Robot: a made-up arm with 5 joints. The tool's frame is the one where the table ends. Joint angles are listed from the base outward.
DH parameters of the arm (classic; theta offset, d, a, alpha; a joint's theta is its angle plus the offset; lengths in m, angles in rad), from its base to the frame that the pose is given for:
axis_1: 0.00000 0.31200 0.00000 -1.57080
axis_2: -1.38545 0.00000 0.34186 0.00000
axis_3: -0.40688 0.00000 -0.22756 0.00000
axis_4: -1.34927 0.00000 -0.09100 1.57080
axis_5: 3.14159 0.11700 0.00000 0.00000
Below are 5 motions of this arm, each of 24 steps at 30 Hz.
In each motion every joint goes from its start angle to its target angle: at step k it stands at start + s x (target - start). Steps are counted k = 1, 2, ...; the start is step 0. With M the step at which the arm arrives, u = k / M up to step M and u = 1 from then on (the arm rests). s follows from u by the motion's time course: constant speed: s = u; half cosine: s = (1 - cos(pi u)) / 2; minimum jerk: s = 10 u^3 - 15 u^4 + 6 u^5.
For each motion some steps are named. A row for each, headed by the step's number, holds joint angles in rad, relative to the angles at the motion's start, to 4 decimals.
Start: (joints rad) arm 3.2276 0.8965 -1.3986 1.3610 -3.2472
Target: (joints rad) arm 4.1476 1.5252 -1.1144 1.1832 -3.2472
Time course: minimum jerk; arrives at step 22
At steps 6, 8, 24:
6: 0.1186 0.0811 0.0366 -0.0229 0.0000
8: 0.2362 0.1614 0.0730 -0.0456 0.0000
24: 0.9200 0.6287 0.2842 -0.1778 0.0000

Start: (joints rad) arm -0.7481 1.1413 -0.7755 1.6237 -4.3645
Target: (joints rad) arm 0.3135 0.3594 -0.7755 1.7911 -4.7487
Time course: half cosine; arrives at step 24
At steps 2, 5, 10, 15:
2: 0.0181 -0.0133 0.0000 0.0029 -0.0065
5: 0.1097 -0.0808 0.0000 0.0173 -0.0397
10: 0.3934 -0.2898 0.0000 0.0620 -0.1424
15: 0.7339 -0.5406 0.0000 0.1157 -0.2656

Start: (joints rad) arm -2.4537 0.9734 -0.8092 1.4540 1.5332
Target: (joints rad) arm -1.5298 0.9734 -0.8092 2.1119 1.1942
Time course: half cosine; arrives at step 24
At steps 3, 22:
3: 0.0352 0.0000 0.0000 0.0250 -0.0129
22: 0.9082 0.0000 0.0000 0.6467 -0.3332

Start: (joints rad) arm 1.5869 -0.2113 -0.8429 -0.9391 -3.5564
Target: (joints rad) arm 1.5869 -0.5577 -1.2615 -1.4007 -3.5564
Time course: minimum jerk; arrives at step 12
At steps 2, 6, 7, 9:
2: 0.0000 -0.0123 -0.0149 -0.0164 0.0000
6: 0.0000 -0.1732 -0.2093 -0.2308 0.0000
7: 0.0000 -0.2263 -0.2735 -0.3016 0.0000
9: 0.0000 -0.3105 -0.3753 -0.4138 0.0000

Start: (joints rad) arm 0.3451 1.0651 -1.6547 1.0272 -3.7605
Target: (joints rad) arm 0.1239 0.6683 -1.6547 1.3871 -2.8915
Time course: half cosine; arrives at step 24
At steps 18, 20, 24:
18: -0.1888 -0.3387 0.0000 0.3072 0.7417
20: -0.2064 -0.3702 0.0000 0.3358 0.8108
24: -0.2212 -0.3968 0.0000 0.3599 0.8690

